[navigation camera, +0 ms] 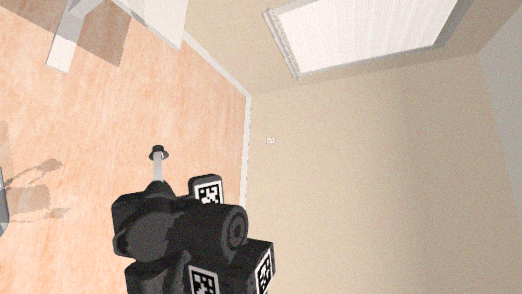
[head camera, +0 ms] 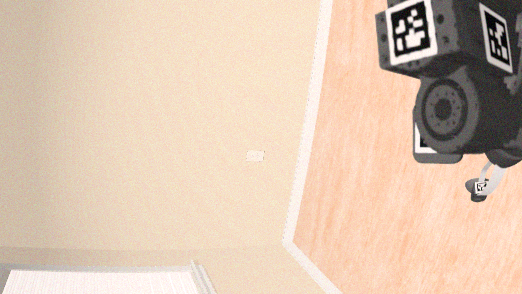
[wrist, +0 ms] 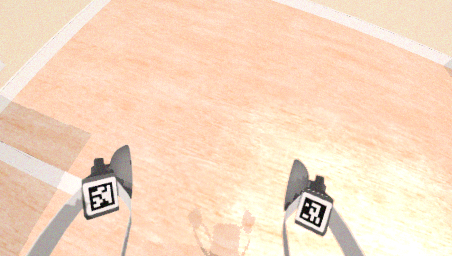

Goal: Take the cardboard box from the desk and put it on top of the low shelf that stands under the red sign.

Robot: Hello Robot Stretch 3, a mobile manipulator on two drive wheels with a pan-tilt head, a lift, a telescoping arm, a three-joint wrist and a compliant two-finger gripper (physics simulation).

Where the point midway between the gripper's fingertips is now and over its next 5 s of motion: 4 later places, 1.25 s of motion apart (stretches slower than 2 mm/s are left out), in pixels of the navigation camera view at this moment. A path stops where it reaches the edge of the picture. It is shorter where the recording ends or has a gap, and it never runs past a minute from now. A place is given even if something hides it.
My gripper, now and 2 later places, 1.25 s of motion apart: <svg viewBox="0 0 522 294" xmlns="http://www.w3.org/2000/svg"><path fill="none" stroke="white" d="M162 181L157 141L150 95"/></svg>
